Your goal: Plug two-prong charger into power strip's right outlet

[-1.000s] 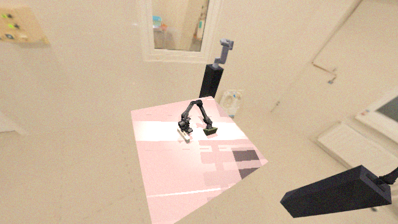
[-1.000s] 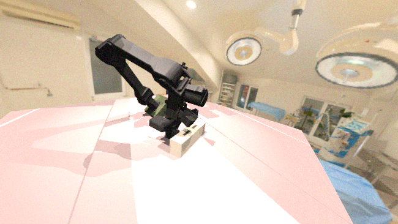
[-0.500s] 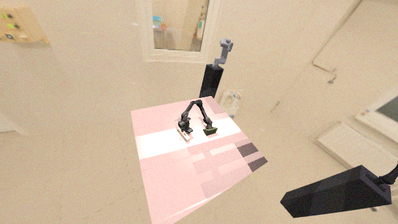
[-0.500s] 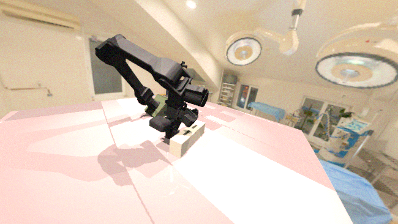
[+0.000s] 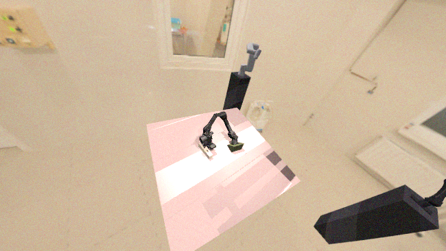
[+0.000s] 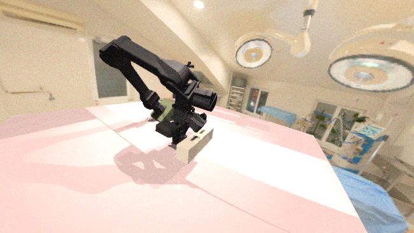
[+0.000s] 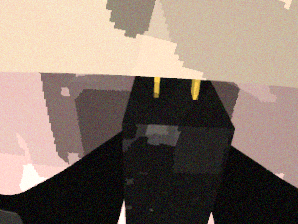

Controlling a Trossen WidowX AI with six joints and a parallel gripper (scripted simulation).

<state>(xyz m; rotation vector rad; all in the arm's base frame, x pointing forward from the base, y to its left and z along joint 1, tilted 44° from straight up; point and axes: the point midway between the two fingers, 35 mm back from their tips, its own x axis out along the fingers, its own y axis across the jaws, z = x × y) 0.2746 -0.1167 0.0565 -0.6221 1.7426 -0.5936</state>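
The black two-prong charger lies 20 mm ahead of my gripper tip and 10 mm above it.
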